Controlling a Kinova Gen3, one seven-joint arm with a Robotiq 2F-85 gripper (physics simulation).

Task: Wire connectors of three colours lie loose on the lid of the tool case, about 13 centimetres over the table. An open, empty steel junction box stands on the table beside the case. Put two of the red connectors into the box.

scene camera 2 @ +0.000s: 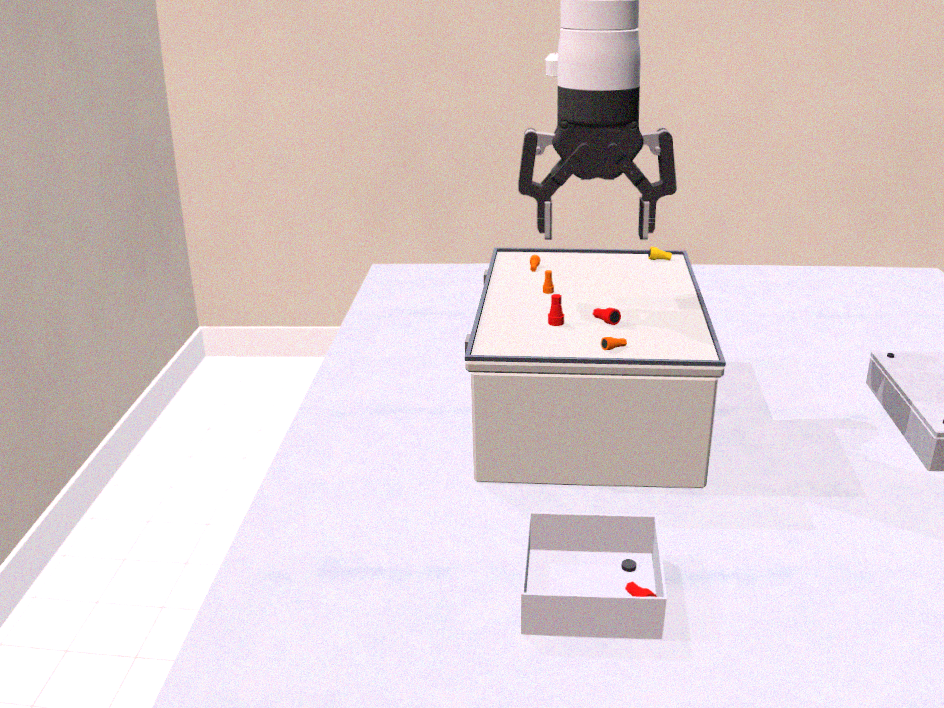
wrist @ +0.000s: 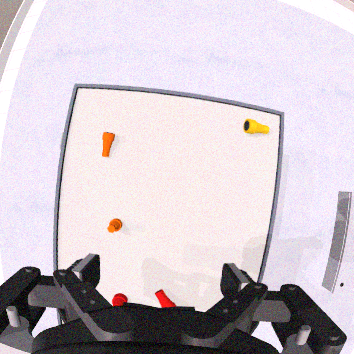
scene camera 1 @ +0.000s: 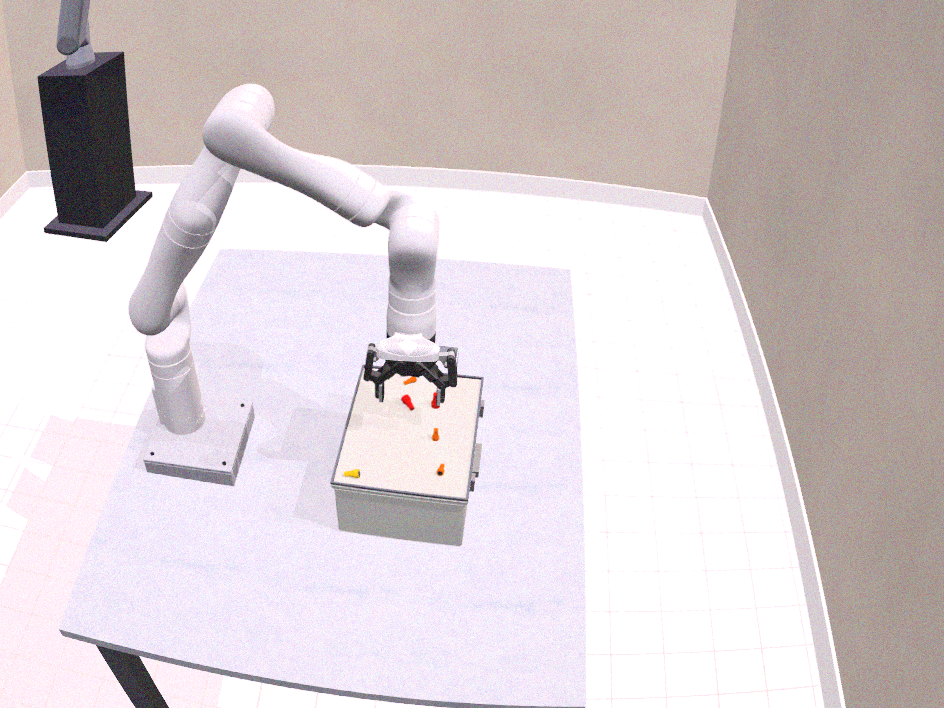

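Note:
The gripper is open, with nothing between its fingers, above the lid. One red connector lies on its side on the lid. Another red connector seems to stand upright, wide end down; a finger partly covers it in scene camera 1. A third red connector lies in the steel box, at the right near the front wall, which partly hides it.
Also on the lid are an orange connector, one nearby, another, and a yellow connector. The tool case stands between the box and the far table edge in scene camera 2.

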